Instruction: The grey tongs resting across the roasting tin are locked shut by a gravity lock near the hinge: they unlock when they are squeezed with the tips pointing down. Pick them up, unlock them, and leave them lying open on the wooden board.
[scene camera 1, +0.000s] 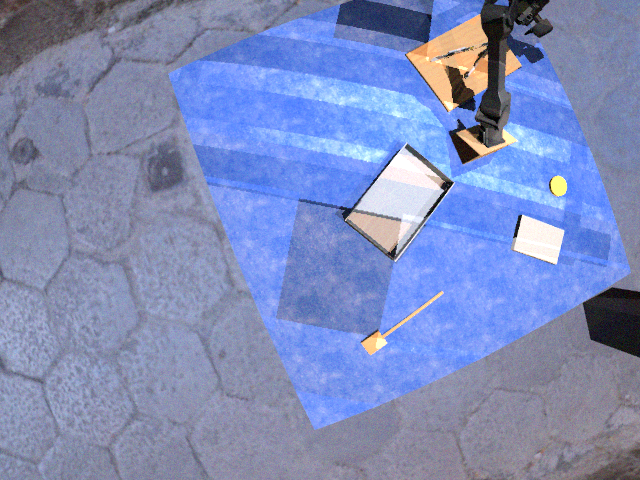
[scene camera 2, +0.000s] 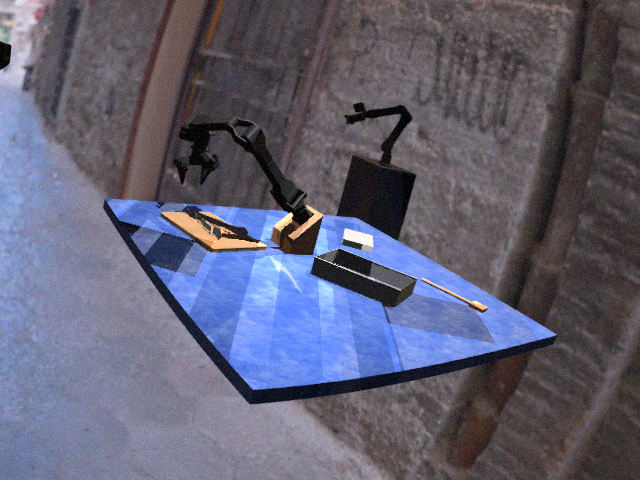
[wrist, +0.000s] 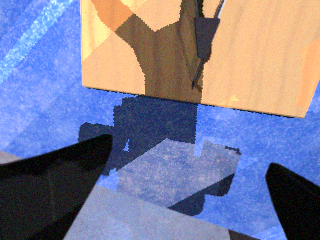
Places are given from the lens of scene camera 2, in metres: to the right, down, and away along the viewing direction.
my gripper (scene camera 2: 191, 184): -0.48, -0.21, 2.14
wooden board (scene camera 2: 229, 242): -0.30, 0.01, 1.96
roasting tin (scene camera 2: 387, 285): 0.21, 0.14, 1.81
